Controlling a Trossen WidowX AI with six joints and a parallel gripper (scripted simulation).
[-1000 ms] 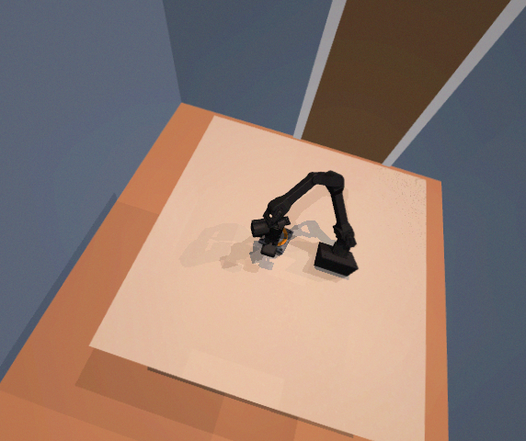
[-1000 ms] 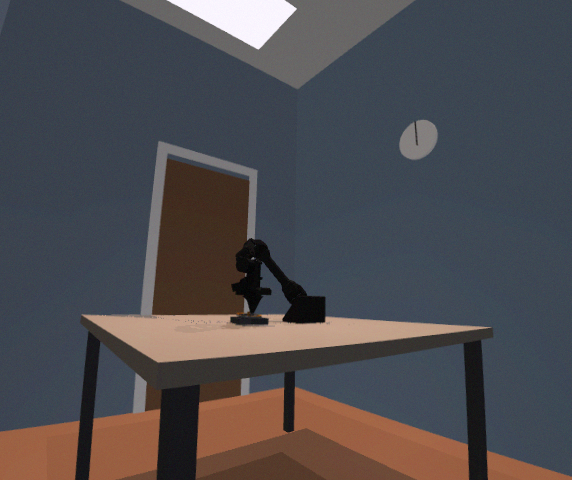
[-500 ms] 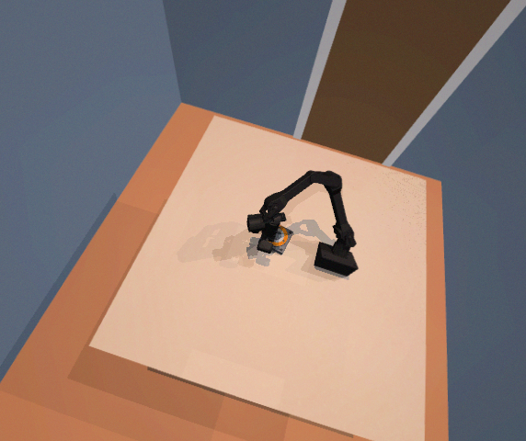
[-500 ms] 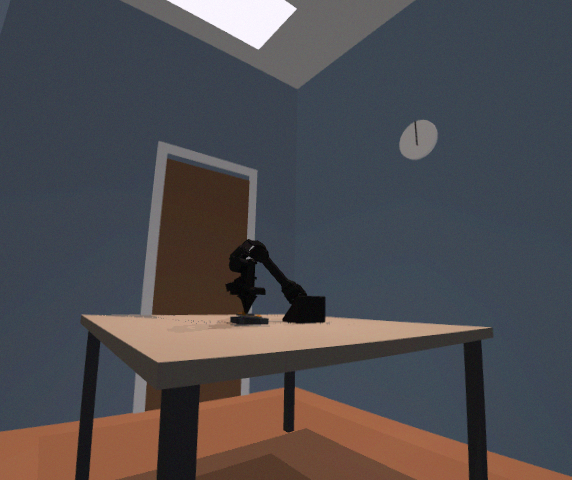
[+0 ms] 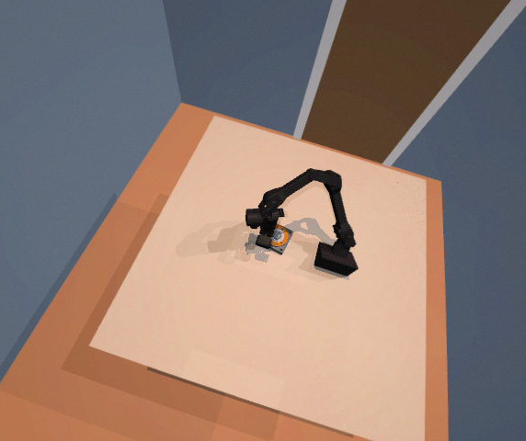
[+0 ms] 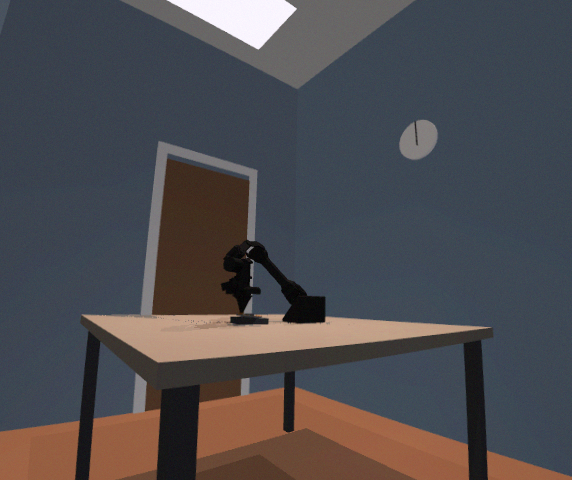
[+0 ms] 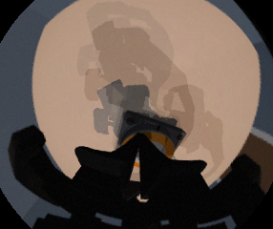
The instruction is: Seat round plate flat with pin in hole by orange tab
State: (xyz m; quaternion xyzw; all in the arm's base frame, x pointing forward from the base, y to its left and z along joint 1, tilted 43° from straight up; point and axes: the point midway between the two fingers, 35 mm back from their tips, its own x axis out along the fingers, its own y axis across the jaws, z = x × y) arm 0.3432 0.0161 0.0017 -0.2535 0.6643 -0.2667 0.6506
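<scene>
The plate is 30 mm behind my gripper tip, 20 mm to the right of it and 10 mm below it. From my gripper tip the other things lie so: base: 50 mm behind, 20 mm to the right, 20 mm below.
</scene>
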